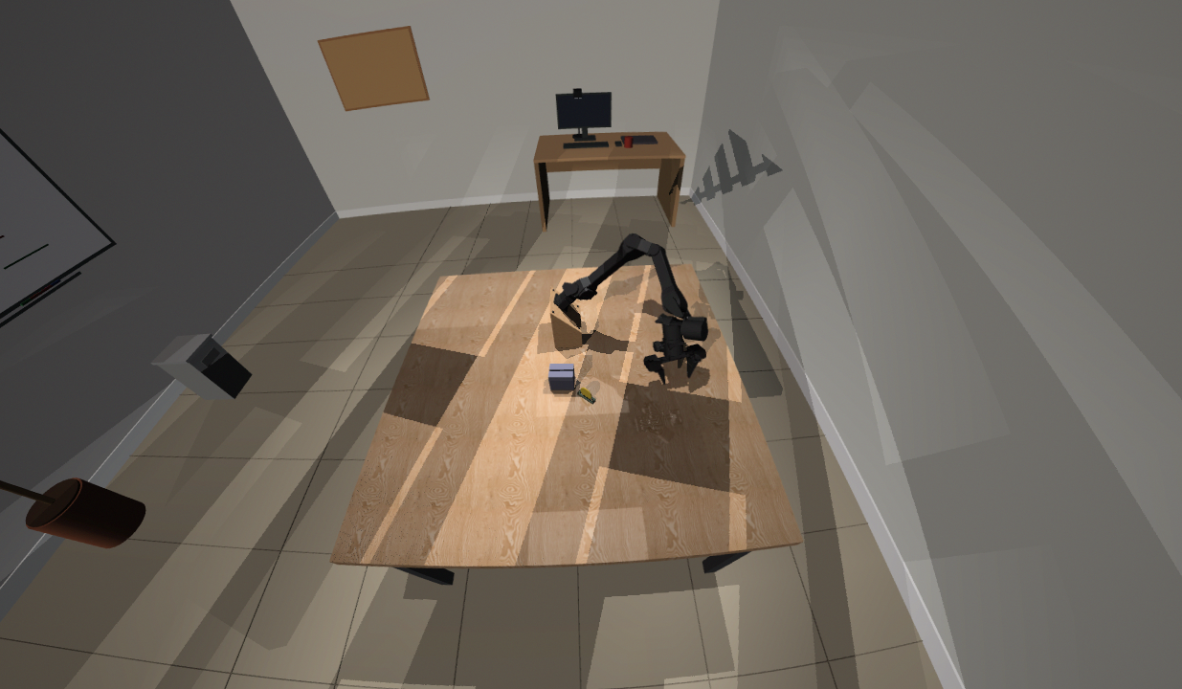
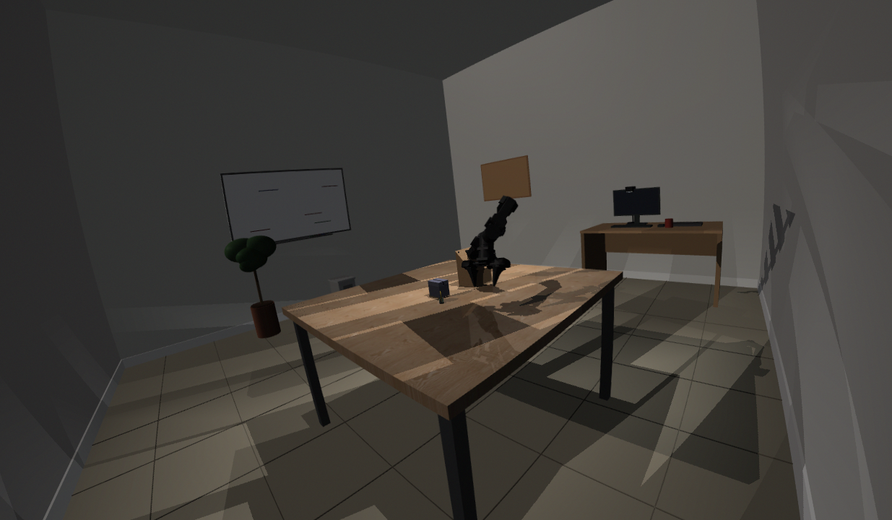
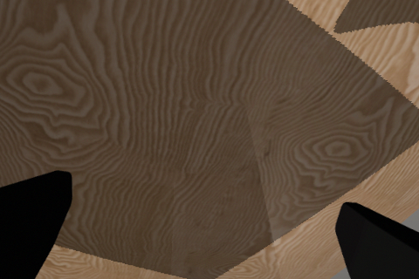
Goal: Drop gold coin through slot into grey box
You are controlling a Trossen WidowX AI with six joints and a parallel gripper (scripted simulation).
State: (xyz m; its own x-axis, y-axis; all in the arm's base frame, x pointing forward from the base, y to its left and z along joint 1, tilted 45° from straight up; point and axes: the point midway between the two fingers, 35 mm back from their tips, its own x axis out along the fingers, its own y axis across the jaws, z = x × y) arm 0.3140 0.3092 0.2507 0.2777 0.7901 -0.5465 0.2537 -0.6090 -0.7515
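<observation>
Now: gripper tip 29 cm to the left of the gold coin, 9 cm above it and 1 cm past it.
</observation>
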